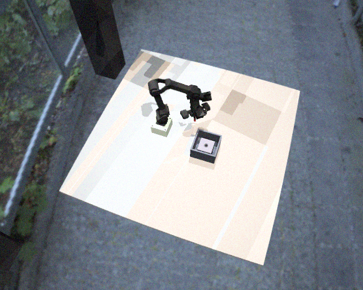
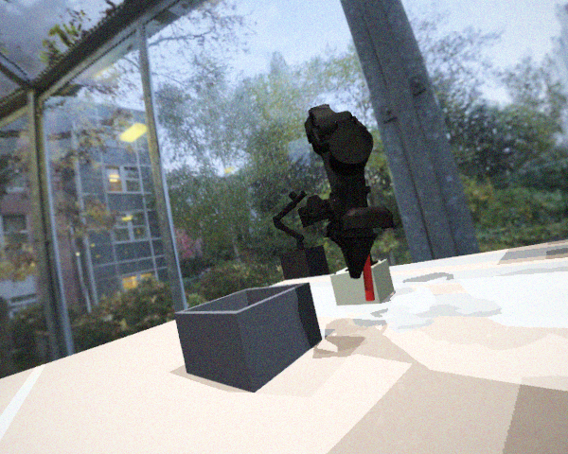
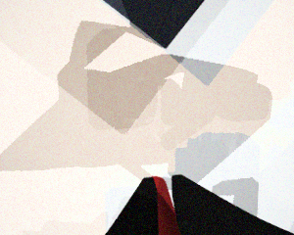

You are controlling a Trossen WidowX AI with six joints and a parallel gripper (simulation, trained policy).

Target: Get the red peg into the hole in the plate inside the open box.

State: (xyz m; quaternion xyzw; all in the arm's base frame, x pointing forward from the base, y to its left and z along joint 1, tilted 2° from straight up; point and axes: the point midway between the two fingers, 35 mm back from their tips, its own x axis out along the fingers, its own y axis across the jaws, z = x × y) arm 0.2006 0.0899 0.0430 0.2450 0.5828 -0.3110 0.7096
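The dark box is 14 cm to the right of my gripper tip, 12 cm ahead of it and 6 cm below it. Round my gripper tip: red peg (2 cm to the left, 1 cm behind).
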